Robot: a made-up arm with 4 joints.
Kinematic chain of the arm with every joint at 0, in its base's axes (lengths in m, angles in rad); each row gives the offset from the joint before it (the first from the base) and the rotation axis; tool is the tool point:
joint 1: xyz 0 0 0.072 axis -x
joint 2: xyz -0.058 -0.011 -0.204 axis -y
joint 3: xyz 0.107 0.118 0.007 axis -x
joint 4: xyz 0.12 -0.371 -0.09 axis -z
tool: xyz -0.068 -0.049 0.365
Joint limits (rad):
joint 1: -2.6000..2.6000
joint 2: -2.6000..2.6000
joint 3: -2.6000..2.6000
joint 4: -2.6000..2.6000
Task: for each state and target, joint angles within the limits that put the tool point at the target. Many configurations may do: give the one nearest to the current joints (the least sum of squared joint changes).
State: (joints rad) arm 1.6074 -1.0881 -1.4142 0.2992
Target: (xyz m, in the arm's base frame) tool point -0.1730 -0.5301 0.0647
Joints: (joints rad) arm 0.9583 -1.0386 -1.1404 0.5934
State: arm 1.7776 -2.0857 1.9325 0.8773
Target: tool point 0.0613 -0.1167 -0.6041
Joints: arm 1.0306 -2.1287 2.0197 0.5132
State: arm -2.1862 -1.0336 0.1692 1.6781
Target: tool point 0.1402 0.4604 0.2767
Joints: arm -2.4199 -1.8032 -0.1007 1.8844
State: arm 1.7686 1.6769 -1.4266 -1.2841
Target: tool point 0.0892 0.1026 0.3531
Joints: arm 1.1999 2.3649 -1.4349 -0.2989
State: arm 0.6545 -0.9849 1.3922 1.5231
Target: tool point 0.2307 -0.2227 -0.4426
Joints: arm 1.1786 -1.6152 1.5993 1.6770
